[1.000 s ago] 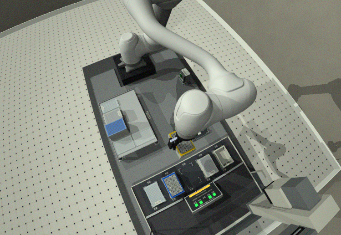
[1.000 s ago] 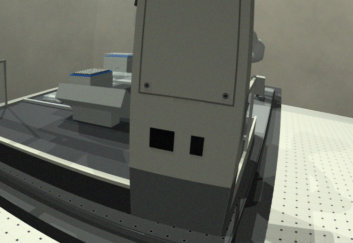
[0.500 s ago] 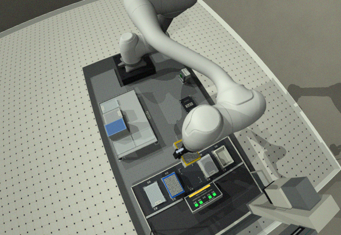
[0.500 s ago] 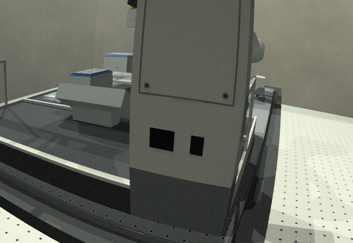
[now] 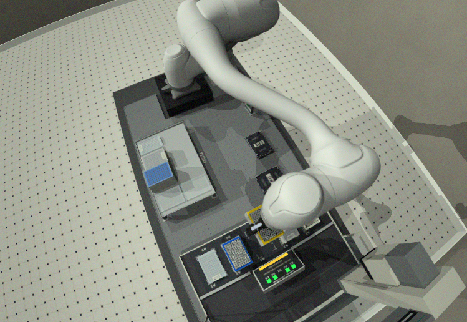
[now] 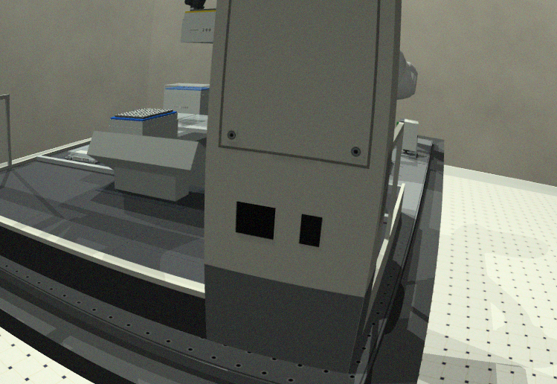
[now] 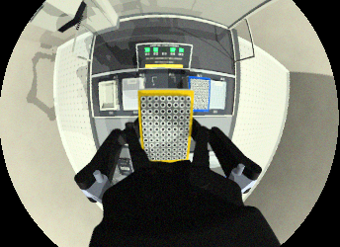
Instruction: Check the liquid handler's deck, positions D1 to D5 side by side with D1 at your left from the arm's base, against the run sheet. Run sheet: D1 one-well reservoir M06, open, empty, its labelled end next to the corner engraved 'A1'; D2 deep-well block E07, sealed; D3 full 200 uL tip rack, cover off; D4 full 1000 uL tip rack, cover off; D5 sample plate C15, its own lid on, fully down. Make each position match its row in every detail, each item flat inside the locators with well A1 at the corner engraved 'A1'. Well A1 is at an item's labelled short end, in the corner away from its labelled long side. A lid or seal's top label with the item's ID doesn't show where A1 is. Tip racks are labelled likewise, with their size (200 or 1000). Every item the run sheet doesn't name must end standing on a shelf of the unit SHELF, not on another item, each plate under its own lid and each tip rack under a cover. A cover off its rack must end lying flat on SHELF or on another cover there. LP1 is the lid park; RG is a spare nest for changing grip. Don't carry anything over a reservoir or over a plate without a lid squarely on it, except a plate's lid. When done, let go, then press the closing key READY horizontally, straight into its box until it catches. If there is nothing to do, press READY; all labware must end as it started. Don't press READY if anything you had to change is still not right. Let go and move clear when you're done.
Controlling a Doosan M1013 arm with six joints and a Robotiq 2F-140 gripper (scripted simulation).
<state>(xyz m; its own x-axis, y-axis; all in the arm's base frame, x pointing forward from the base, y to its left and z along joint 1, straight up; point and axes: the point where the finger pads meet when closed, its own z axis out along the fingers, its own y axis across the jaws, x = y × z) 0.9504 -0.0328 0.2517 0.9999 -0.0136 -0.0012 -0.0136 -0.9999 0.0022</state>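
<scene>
Right now the blue-rimmed tip rack is 6 cm ahead of my hand, 12 cm to the right of it and 20 cm below it. Also, from my hand: flat lid (5 cm ahead, 25 cm to the right, 25 cm below); sealed deep-well block (5 cm ahead, 12 cm to the left, 25 cm below); yellow-rimmed tip rack (1 cm ahead, 1 cm to the left, 1 cm above).
</scene>
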